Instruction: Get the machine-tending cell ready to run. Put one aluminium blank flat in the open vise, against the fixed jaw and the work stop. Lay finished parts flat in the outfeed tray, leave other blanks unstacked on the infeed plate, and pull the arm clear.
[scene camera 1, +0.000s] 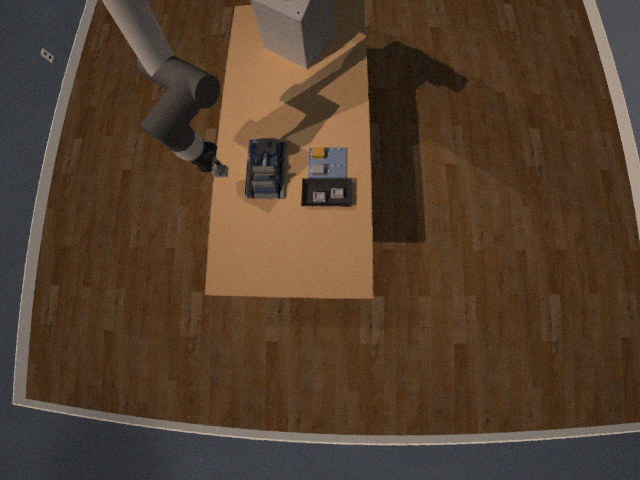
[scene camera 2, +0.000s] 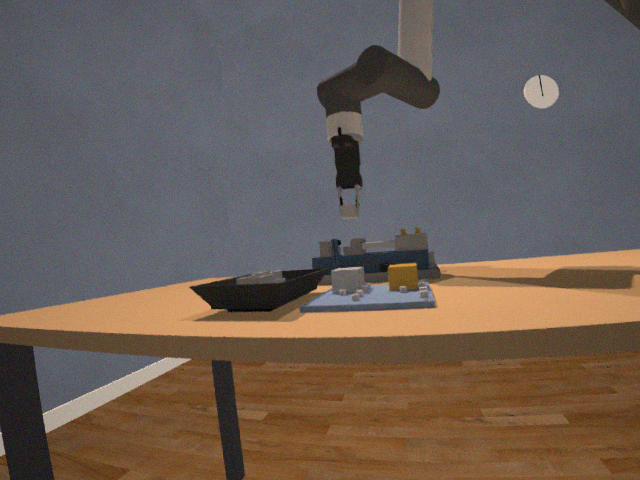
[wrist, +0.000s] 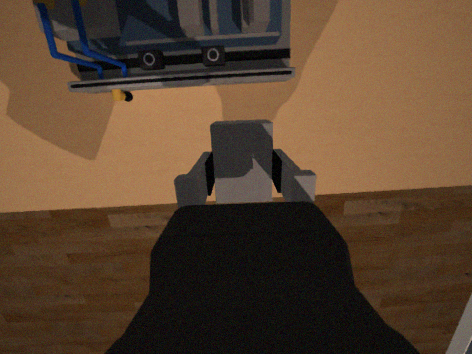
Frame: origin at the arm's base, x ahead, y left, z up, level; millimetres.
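Where they show: gripper, fingertip midpoint: (scene camera 1: 219, 170) (scene camera 2: 349, 208) (wrist: 242, 164).
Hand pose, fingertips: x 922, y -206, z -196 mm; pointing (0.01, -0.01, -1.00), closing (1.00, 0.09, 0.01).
Each offset is from my fingertips to the centre of the thing. "spot": to the spot under its first point.
My gripper (scene camera 1: 220, 170) (scene camera 2: 349, 206) (wrist: 242, 164) is shut on a grey aluminium blank {dx +0, dy +1, dz -9 mm} (scene camera 2: 349, 211) (wrist: 242, 150) and holds it in the air, left of the vise in the overhead view. The vise {dx -91, dy +161, dz -138 mm} (scene camera 1: 264, 187) (scene camera 2: 376, 258) (wrist: 200, 38) stands on the table with a gap between its jaws. Another grey blank {dx -110, dy +421, dz -162 mm} (scene camera 1: 317, 168) (scene camera 2: 347, 280) and a yellow block {dx -200, dy +411, dz -162 mm} (scene camera 1: 317, 152) (scene camera 2: 402, 276) sit apart on the blue infeed plate {dx -160, dy +461, dz -184 mm} (scene camera 1: 338, 159) (scene camera 2: 372, 303). Two finished parts {spot: dx +28, dy +442, dz -154 mm} (scene camera 1: 318, 196) {spot: dx -3, dy +531, dz -154 mm} (scene camera 1: 337, 192) lie in the black outfeed tray (scene camera 1: 327, 203) (scene camera 2: 237, 298).
A large grey box (scene camera 1: 289, 36) stands at the table's far end in the overhead view. Blue hoses {spot: dx -193, dy +84, dz -87 mm} (wrist: 62, 56) and a yellow fitting {dx -175, dy +50, dz -156 mm} (wrist: 119, 95) are at the vise's side. The table edge (wrist: 150, 206) runs below the held blank in the wrist view.
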